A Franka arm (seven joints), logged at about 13 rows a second.
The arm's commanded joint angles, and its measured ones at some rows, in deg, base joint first. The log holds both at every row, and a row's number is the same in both.
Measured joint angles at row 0: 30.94 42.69 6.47 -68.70 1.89 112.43 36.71
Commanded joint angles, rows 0 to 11: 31.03 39.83 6.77 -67.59 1.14 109.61 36.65; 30.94 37.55 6.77 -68.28 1.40 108.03 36.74; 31.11 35.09 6.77 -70.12 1.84 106.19 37.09; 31.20 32.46 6.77 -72.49 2.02 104.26 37.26; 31.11 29.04 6.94 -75.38 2.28 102.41 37.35; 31.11 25.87 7.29 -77.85 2.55 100.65 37.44; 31.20 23.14 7.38 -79.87 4.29 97.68 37.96; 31.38 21.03 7.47 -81.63 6.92 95.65 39.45; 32.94 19.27 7.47 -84.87 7.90 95.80 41.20; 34.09 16.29 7.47 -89.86 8.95 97.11 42.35; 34.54 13.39 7.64 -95.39 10.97 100.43 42.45; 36.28 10.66 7.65 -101.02 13.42 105.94 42.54
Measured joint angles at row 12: 34.74 17.74 7.56 -87.87 9.82 97.79 41.31
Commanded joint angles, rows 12 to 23: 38.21 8.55 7.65 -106.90 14.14 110.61 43.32; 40.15 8.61 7.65 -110.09 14.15 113.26 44.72; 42.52 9.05 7.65 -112.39 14.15 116.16 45.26; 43.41 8.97 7.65 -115.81 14.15 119.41 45.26; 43.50 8.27 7.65 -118.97 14.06 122.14 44.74; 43.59 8.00 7.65 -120.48 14.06 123.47 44.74; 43.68 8.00 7.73 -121.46 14.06 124.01 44.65; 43.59 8.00 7.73 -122.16 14.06 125.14 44.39; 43.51 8.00 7.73 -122.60 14.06 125.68 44.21; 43.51 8.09 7.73 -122.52 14.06 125.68 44.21; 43.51 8.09 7.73 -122.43 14.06 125.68 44.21; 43.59 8.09 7.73 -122.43 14.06 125.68 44.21
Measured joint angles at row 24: 43.98 10.09 7.52 -120.39 12.81 124.39 44.83
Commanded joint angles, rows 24 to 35: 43.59 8.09 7.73 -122.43 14.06 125.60 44.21; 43.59 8.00 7.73 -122.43 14.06 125.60 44.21; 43.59 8.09 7.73 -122.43 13.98 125.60 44.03; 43.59 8.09 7.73 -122.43 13.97 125.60 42.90; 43.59 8.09 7.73 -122.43 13.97 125.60 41.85; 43.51 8.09 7.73 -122.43 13.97 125.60 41.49; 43.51 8.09 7.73 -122.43 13.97 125.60 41.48; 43.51 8.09 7.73 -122.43 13.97 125.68 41.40; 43.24 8.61 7.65 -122.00 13.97 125.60 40.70; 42.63 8.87 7.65 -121.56 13.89 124.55 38.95; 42.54 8.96 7.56 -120.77 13.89 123.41 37.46; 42.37 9.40 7.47 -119.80 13.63 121.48 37.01
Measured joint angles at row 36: 43.53 9.59 7.35 -120.57 12.80 123.79 40.24
